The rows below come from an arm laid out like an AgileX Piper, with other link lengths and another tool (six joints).
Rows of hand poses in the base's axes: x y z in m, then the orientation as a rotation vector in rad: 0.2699, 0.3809, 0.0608, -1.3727, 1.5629, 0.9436; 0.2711, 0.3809, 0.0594, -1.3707, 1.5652, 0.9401; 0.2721, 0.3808, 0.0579, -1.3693, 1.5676, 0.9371; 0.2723, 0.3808, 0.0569, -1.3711, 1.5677, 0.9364; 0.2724, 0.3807, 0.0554, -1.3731, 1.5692, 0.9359; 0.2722, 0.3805, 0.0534, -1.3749, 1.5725, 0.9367; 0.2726, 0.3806, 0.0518, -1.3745, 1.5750, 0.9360; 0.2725, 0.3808, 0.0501, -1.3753, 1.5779, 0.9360; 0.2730, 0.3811, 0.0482, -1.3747, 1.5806, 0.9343; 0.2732, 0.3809, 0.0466, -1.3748, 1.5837, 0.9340; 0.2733, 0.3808, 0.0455, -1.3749, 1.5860, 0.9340; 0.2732, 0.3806, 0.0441, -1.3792, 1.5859, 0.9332; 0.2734, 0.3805, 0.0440, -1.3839, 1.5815, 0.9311; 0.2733, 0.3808, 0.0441, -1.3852, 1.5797, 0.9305; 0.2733, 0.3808, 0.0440, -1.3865, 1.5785, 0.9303; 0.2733, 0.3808, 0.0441, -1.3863, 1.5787, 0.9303; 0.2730, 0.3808, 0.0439, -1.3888, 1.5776, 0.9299; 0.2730, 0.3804, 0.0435, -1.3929, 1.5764, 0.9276; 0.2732, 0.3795, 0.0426, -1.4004, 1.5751, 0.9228; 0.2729, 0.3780, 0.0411, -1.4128, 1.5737, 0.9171; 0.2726, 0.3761, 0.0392, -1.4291, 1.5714, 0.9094; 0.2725, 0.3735, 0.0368, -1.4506, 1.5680, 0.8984; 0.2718, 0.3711, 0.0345, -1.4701, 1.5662, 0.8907; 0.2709, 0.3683, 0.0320, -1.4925, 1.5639, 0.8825
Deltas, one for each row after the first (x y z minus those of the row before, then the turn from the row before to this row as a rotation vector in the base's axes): 0.0012, 0.0000, -0.0014, -0.0013, -0.0007, -0.0034; 0.0010, -0.0001, -0.0015, -0.0016, -0.0003, -0.0029; 0.0002, 0.0000, -0.0010, -0.0013, -0.0004, 0.0009; 0.0001, -0.0001, -0.0015, -0.0022, 0.0006, 0.0007; -0.0002, -0.0002, -0.0020, -0.0027, 0.0026, 0.0007; 0.0004, 0.0001, -0.0016, -0.0014, 0.0012, -0.0012; -0.0001, 0.0002, -0.0017, -0.0021, 0.0019, -0.0002; 0.0005, 0.0003, -0.0019, -0.0018, 0.0007, -0.0018; 0.0002, -0.0002, -0.0016, -0.0019, 0.0018, -0.0008; 0.0001, -0.0001, -0.0011, -0.0014, 0.0015, -0.0005; -0.0001, -0.0002, -0.0014, -0.0027, -0.0006, 0.0025; 0.0002, -0.0001, -0.0001, -0.0009, -0.0042, 0.0033; -0.0001, 0.0003, 0.0001, 0.0001, -0.0016, 0.0010; 0.0000, 0.0000, -0.0001, -0.0001, -0.0009, 0.0011; 0.0000, 0.0000, 0.0001, 0.0000, 0.0001, -0.0002; -0.0003, 0.0000, -0.0002, -0.0009, -0.0010, 0.0018; 0.0000, -0.0004, -0.0004, -0.0024, -0.0023, 0.0020; 0.0002, -0.0009, -0.0009, -0.0051, -0.0039, 0.0032; -0.0003, -0.0015, -0.0015, -0.0082, -0.0046, 0.0061; -0.0003, -0.0019, -0.0019, -0.0106, -0.0063, 0.0081; -0.0001, -0.0026, -0.0024, -0.0142, -0.0090, 0.0104; -0.0007, -0.0024, -0.0023, -0.0129, -0.0058, 0.0101; -0.0009, -0.0028, -0.0025, -0.0145, -0.0062, 0.0119
